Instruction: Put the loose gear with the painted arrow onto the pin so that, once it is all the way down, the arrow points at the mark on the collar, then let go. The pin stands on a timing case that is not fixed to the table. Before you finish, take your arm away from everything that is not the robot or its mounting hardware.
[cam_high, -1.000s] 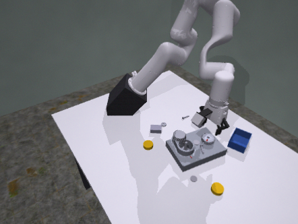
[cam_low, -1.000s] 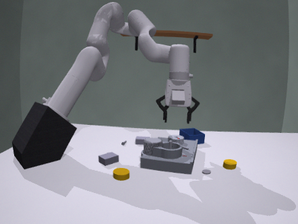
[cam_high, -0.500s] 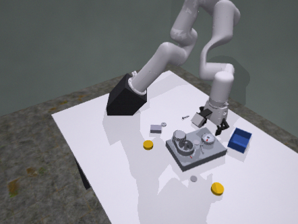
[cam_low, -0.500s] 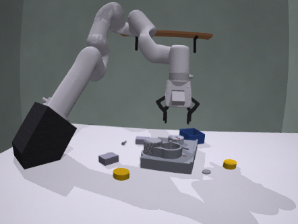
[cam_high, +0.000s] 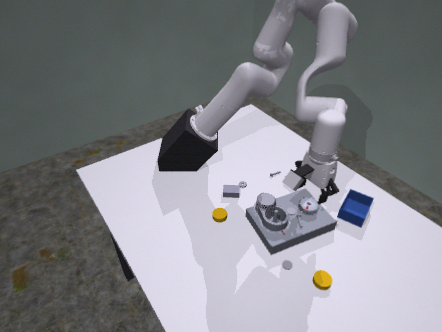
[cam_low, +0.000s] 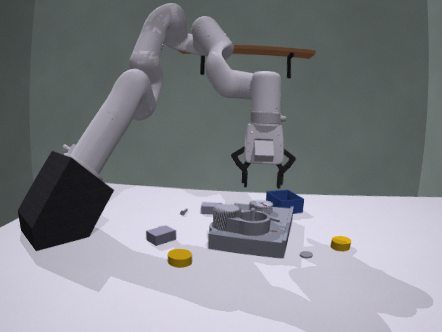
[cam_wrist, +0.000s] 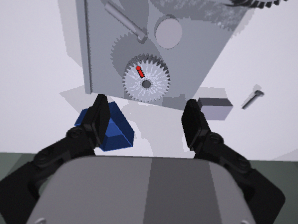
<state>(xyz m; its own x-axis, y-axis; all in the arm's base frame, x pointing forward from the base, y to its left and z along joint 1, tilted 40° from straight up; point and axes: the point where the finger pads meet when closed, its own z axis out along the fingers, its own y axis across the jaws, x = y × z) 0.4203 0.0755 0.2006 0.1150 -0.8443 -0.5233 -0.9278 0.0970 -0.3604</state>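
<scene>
Now: hand 70 mm above the grey gear. The rest, counted from my hand: screw: 220 mm behind, 20 mm to the left, 110 mm below; then blue bin: 60 mm ahead, 160 mm to the left, 110 mm below; then grey disc: 130 mm ahead, 170 mm to the right, 120 mm below.
</scene>
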